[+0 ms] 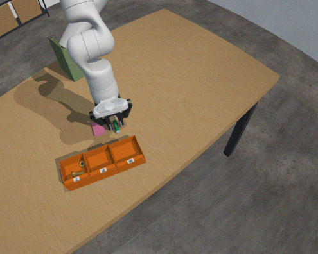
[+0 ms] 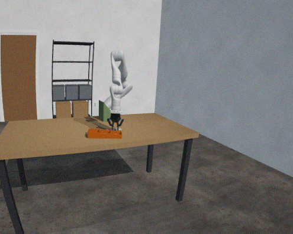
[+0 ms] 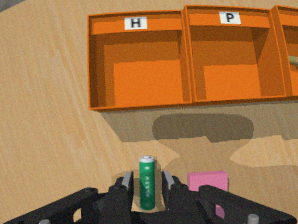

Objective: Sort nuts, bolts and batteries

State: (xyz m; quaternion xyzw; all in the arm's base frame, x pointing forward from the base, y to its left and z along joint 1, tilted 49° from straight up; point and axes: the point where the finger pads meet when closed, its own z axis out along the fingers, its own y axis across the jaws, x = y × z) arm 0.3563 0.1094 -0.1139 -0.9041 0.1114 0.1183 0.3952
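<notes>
Right now the green battery is 20 mm below my hand. The rest, counted from my hand: pink eraser (50 mm to the right, 40 mm behind, 20 mm below); then orange bin unit (110 mm to the right, 90 mm ahead); then white domino (50 mm behind, 40 mm to the left, 20 mm below).
</notes>
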